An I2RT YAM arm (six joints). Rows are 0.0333 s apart.
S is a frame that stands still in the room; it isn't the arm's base.
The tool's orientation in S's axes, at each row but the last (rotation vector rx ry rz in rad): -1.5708, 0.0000, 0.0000; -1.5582, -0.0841, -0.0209; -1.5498, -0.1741, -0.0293; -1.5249, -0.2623, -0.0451; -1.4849, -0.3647, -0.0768; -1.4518, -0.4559, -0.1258; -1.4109, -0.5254, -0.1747; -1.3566, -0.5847, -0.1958; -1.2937, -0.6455, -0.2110
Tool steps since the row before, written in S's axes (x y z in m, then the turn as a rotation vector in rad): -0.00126, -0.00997, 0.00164, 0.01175, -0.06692, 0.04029; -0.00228, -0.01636, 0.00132, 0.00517, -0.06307, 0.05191; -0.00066, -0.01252, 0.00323, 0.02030, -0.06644, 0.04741; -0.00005, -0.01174, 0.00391, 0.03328, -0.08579, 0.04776; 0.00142, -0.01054, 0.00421, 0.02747, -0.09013, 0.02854; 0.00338, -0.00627, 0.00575, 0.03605, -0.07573, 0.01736; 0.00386, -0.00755, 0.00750, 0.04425, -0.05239, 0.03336; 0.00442, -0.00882, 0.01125, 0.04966, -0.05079, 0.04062; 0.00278, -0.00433, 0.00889, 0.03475, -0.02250, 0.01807
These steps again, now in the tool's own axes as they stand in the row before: -0.00126, -0.00164, -0.00997, 0.01175, -0.04029, -0.06692; -0.00284, -0.00168, -0.01624, 0.00612, -0.05227, -0.06269; -0.00137, -0.00358, -0.01237, 0.02017, -0.04594, -0.06750; -0.00085, -0.00444, -0.01152, 0.03025, -0.04477, -0.08848; 0.00073, -0.00464, -0.01043, 0.01856, -0.02836, -0.09243; 0.00403, -0.00494, -0.00657, 0.02490, -0.01311, -0.08090; 0.00530, -0.00634, -0.00774, 0.04365, -0.02000, -0.05925; 0.00762, -0.00960, -0.00858, 0.05217, -0.02340, -0.05854; 0.00627, -0.00718, -0.00382, 0.03345, -0.00416, -0.03007
